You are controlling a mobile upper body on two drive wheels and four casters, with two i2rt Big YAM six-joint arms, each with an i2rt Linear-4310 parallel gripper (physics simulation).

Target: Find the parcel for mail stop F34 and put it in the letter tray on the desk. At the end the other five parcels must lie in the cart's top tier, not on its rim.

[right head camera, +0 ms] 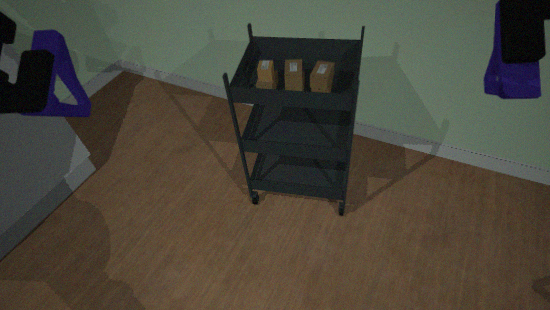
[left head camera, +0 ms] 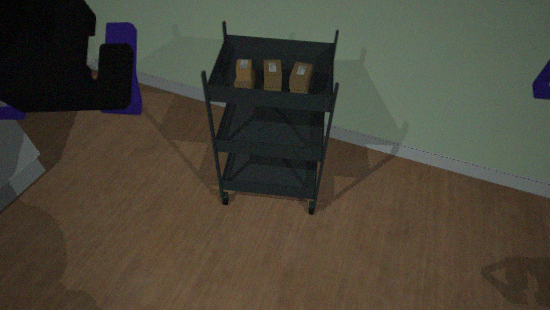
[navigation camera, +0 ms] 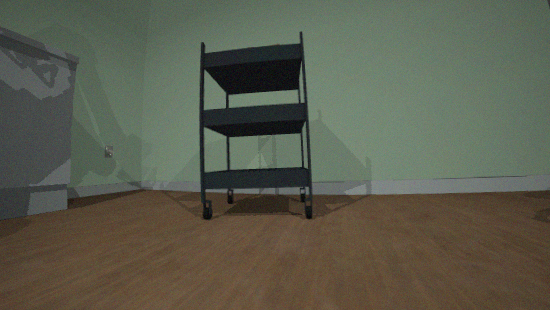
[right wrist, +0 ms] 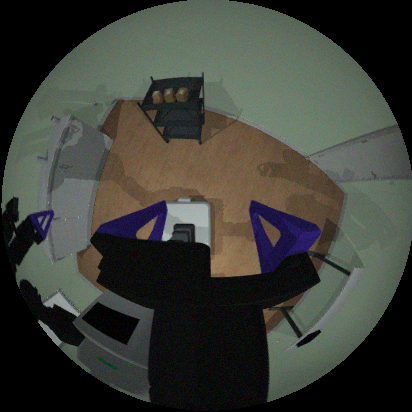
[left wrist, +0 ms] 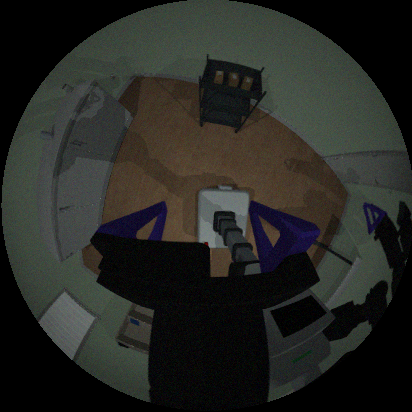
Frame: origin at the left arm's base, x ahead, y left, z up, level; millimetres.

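Where they show: left gripper, fingertip midpoint: [right head camera: 40, 113] [left head camera: 83, 109] [right wrist: 49, 211] [left wrist: 207, 205]; right gripper, fingertip midpoint: [right wrist: 207, 204] [left wrist: 367, 204].
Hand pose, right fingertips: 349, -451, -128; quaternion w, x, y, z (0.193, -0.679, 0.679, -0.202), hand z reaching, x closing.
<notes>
Each offset is from my right fingertips to the top centre of the thing, as dx, dy, dz. "pt": to the spot under its first point. Level surfaces: height alone.
A dark three-tier cart @[pt +700, +282, -584] [left head camera: 270, 98] [right head camera: 295, 97] [navigation camera: 252, 55] stands ahead by the green wall. Three brown parcels stand side by side in its top tier: a left one @[+805, +377, -519] [left head camera: 244, 75] [right head camera: 265, 75], a middle one @[+789, +277, -519] [left head camera: 272, 77] [right head camera: 293, 76] and a right one @[+774, +178, -519] [left head camera: 300, 79] [right head camera: 321, 78]. Each has a white label on top, too small to read; any parcels beyond these cannot be made out. My left gripper [left wrist: 207, 205] and my right gripper [right wrist: 207, 204] are open and empty, well away from the cart. The desk @[dz -324] [right wrist: 336, 312] shows at the lower right of the right wrist view; its letter tray cannot be made out.
A grey cabinet [right head camera: 35, 165] [left wrist: 90, 165] [navigation camera: 35, 125] stands to the left of the cart. The wall and its skirting run close behind the cart. A door [left wrist: 375, 170] [right wrist: 365, 155] shows at the right of the wrist views. My robot's pale base [left wrist: 210, 200] is below the grippers.
</notes>
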